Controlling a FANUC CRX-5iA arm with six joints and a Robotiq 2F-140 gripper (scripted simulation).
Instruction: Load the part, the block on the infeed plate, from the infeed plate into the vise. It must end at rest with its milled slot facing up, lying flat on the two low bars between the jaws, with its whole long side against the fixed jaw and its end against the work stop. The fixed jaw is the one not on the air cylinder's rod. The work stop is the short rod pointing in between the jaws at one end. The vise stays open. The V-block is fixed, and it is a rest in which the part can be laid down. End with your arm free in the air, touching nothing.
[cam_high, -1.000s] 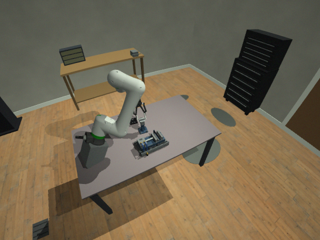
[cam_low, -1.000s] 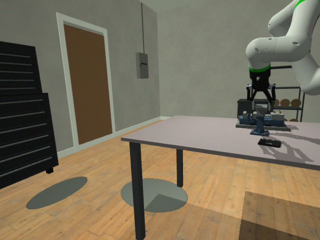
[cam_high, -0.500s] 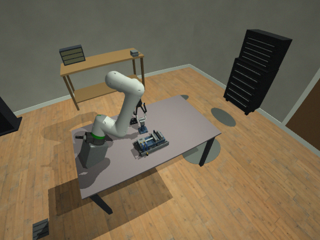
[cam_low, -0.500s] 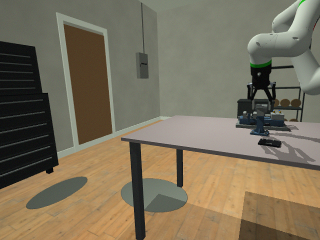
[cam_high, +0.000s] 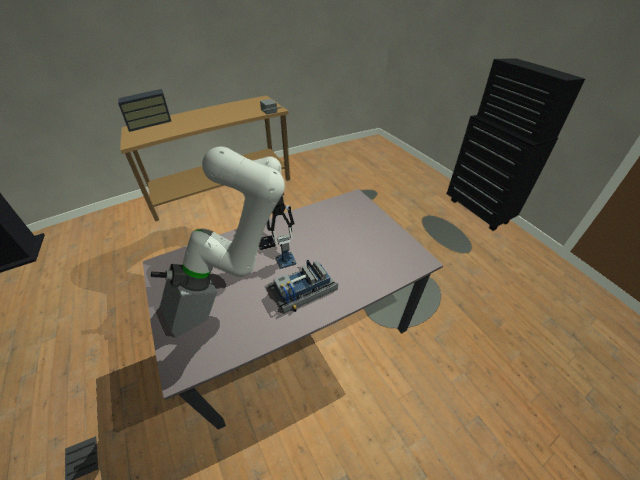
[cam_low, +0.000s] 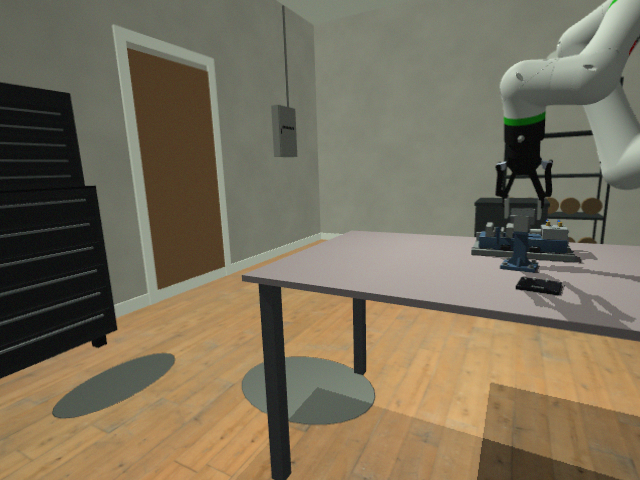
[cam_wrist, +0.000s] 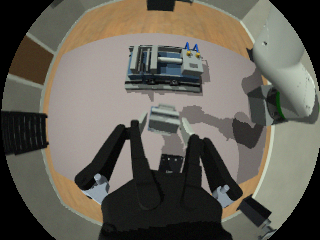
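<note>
My gripper is now 10 mm to the left of the part and 20 mm above it. The rest, counted from my hand: air cylinder 90 mm behind, 220 mm to the right, 100 mm below; vise 10 mm ahead, 220 mm to the right, 140 mm below; black infeed plate 50 mm behind, 170 mm to the left, 180 mm below.
</note>
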